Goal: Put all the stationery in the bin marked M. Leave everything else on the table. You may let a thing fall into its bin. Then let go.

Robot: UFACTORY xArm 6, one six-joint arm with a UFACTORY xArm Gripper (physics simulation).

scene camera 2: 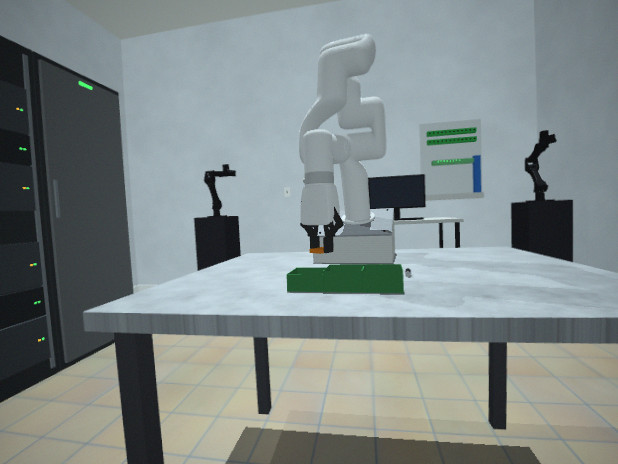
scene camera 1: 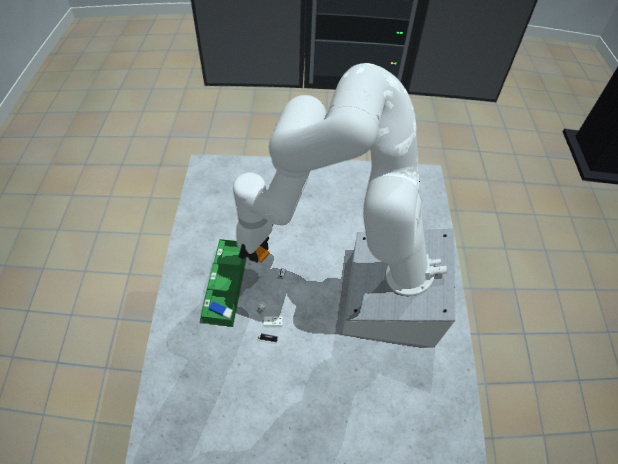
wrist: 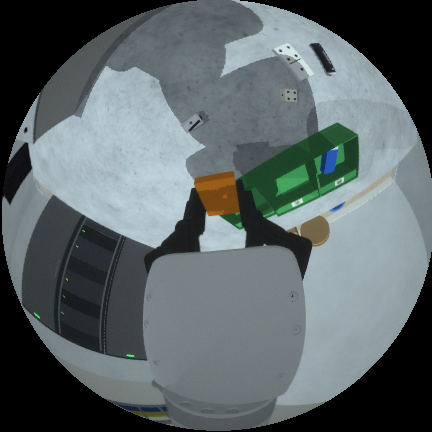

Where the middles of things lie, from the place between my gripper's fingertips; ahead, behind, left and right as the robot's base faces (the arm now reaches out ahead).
Right now my hand is 9 cm short of the green three-part bin (scene camera 2: 354,278), 7 cm to the right of it and 5 cm above it. Also, from my hand: orange block (wrist: 217,192): right at my hand.
